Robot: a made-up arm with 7 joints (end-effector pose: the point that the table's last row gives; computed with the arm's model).
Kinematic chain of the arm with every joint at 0, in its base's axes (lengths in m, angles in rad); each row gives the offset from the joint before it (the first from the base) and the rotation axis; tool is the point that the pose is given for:
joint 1: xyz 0 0 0.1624 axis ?
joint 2: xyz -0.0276 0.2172 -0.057 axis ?
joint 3: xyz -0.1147 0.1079 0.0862 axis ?
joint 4: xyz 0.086 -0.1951 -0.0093 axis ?
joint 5: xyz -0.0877 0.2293 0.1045 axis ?
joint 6: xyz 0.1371 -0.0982 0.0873 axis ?
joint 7: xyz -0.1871 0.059 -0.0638 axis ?
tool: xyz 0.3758 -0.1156 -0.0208
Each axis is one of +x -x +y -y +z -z.
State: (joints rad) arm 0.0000 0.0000 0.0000 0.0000 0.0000 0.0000 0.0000
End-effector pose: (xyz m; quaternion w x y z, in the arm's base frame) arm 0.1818 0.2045 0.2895 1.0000 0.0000 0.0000 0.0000
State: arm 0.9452 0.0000 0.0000 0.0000 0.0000 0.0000 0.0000
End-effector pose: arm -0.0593 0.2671 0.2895 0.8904 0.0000 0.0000 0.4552
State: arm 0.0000 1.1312 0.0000 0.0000 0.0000 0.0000 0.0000
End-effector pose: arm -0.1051 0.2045 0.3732 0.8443 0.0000 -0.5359 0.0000
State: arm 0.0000 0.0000 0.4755 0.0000 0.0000 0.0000 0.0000
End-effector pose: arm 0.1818 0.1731 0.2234 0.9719 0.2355 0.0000 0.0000
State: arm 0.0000 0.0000 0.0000 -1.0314 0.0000 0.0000 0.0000
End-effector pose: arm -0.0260 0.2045 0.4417 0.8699 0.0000 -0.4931 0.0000
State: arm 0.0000 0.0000 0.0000 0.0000 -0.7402 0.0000 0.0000
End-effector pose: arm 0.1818 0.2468 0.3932 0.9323 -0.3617 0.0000 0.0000
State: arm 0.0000 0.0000 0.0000 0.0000 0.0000 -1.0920 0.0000
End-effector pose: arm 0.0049 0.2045 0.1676 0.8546 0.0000 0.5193 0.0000
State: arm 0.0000 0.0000 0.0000 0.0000 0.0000 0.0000 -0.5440
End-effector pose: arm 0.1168 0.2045 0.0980 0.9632 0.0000 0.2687 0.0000
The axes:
joint 1: +z
joint 2: -y
joint 3: +x
joint 4: +y
joint 5: +x
joint 6: -y
joint 7: -y

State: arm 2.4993 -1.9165 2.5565 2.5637 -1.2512 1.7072 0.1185
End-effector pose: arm -0.5032 0.0054 -0.1609 0.4870 0.5443 0.6769 0.0913
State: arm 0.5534 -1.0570 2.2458 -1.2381 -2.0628 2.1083 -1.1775
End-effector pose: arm 0.1410 -0.1814 0.1366 0.8484 -0.4525 0.2563 -0.0985
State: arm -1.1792 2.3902 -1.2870 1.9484 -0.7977 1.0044 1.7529
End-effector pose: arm 0.3293 0.5599 0.2017 0.1000 -0.8878 -0.4035 -0.1974
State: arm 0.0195 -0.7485 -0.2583 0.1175 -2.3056 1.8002 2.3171
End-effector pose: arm 0.3254 0.3125 0.5602 0.0076 -0.7619 0.2786 -0.5847
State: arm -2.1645 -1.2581 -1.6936 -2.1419 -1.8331 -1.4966 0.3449
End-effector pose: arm 0.2300 -0.1189 0.4384 0.3365 -0.5742 0.2305 -0.7099
